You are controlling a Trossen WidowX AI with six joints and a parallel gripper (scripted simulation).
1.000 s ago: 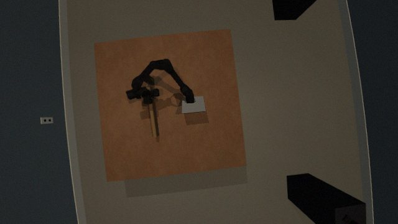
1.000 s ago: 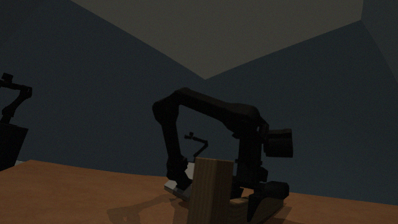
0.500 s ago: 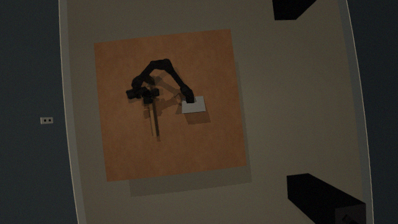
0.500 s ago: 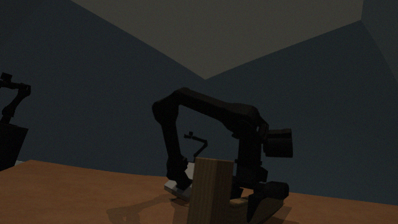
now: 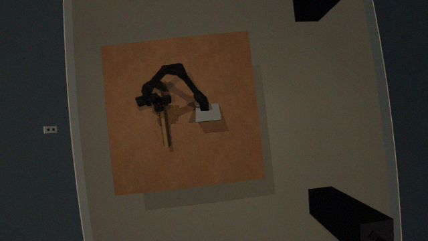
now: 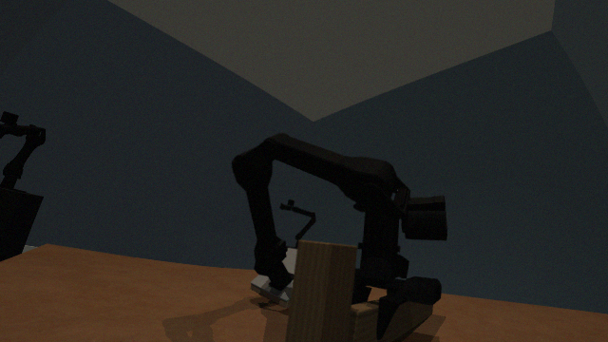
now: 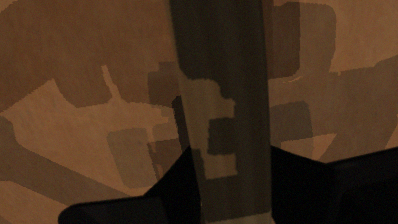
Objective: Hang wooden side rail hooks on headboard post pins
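Right now the headboard post is 130 mm to the right of my gripper tip, 40 mm above it and 10 mm ahead of it.
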